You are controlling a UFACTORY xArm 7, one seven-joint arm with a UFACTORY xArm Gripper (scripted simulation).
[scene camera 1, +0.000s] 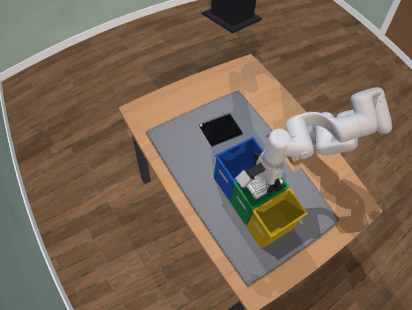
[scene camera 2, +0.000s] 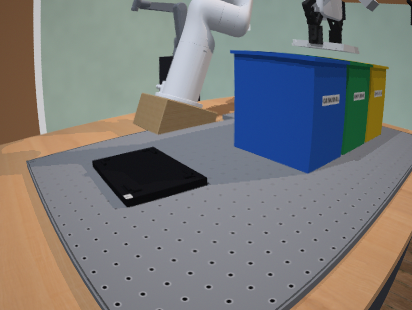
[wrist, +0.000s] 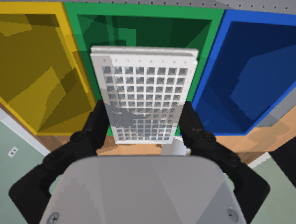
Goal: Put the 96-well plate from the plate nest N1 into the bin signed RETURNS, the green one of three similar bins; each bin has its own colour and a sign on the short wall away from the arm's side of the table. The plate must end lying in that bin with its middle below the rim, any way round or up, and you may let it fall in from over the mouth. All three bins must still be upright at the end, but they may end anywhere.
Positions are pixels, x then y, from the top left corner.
Scene:
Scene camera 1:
my gripper: 263, 181
green bin: 244, 210
blue bin: 239, 157
yellow bin: 284, 211
black plate nest: 222, 128
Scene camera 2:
green bin: 358, 77
blue bin: 289, 108
yellow bin: 377, 74
black plate nest: 159, 175
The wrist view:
my gripper: 144, 109
white 96-well plate: 139, 113
green bin: 172, 31
yellow bin: 50, 99

